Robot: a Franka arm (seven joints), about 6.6 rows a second.
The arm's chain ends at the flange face. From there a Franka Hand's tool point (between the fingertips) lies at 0.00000 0.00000 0.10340 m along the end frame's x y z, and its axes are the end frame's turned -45 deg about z.
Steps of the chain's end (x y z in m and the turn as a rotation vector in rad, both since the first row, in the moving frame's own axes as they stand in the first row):
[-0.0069, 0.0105, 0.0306, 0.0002, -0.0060, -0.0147]
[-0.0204, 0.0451, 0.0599, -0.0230, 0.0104, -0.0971]
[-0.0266, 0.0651, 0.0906, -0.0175, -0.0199, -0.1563]
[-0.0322, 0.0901, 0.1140, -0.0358, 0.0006, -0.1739]
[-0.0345, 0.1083, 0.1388, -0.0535, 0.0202, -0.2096]
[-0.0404, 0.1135, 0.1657, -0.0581, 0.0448, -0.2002]
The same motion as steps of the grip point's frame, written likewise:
[-0.0127, 0.0021, 0.0306, 0.0044, -0.0041, -0.0147]
[-0.0471, 0.0199, 0.0599, -0.0236, -0.0089, -0.0971]
[-0.0676, 0.0273, 0.0906, 0.0017, -0.0264, -0.1563]
[-0.0888, 0.0438, 0.1139, -0.0257, -0.0249, -0.1739]
[-0.1028, 0.0578, 0.1386, -0.0521, -0.0235, -0.2096]
[-0.1090, 0.0593, 0.1654, -0.0728, -0.0094, -0.2002]

